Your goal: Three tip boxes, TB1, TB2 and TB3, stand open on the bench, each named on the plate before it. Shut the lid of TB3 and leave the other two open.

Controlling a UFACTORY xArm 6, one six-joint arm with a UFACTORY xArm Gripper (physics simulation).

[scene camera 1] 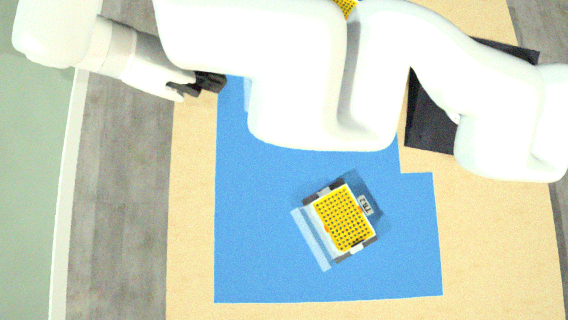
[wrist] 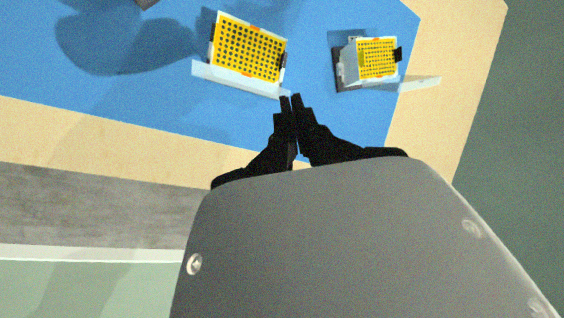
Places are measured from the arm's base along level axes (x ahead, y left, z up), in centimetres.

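Where they show: gripper, between the fingertips: [scene camera 1: 222, 84] [wrist: 290, 110].
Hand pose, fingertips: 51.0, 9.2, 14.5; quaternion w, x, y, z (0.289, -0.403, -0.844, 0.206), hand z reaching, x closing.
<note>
Things, the pixels of their centre, and the offset from my fingertips, as dx, dy, dz. "spot": a spot on its surface instead. Level surfaces: height alone.
- TB2, middle of its body: [scene camera 1: 343, 218] [wrist: 380, 56] -24.4, +19.5, -15.7
- TB3, middle of its body: [wrist: 251, 49] -10.7, -6.0, -15.7
- TB1, middle of its body: [scene camera 1: 332, 9] -18.8, -29.7, -15.7
- blue mat, height of its surface: dz -22.1
- wooden bench, height of its surface: dz -22.4
- dark corner, a spot on its surface: [wrist: 146, 3] spot: -11.7, -24.8, -21.3
TB2 [scene camera 1: 345, 219] [wrist: 377, 57] stands open, its clear lid [scene camera 1: 311, 239] [wrist: 420, 83] swung out on the side away from its name plate [scene camera 1: 366, 205]. By its place, the left box in the wrist view is TB3 [wrist: 250, 47]; its clear lid [wrist: 235, 79] [scene camera 1: 246, 94] is open, and the arm hides most of the box in the scene view. A yellow part of TB1 [scene camera 1: 345, 7] shows at the scene view's top edge; its lid is hidden. My gripper [scene camera 1: 225, 83] [wrist: 290, 110] is shut and empty, near TB3's lid on the lid's outer side. Whether they touch is unclear.
The white arm [scene camera 1: 300, 100] spans the upper scene view above the blue mat [scene camera 1: 265, 270] [wrist: 350, 120]. The black base block [scene camera 1: 430, 120] stands at the right. The wooden bench [scene camera 1: 192, 225] borders the mat. A dark corner [wrist: 146, 3] shows at the wrist view's top edge.
</note>
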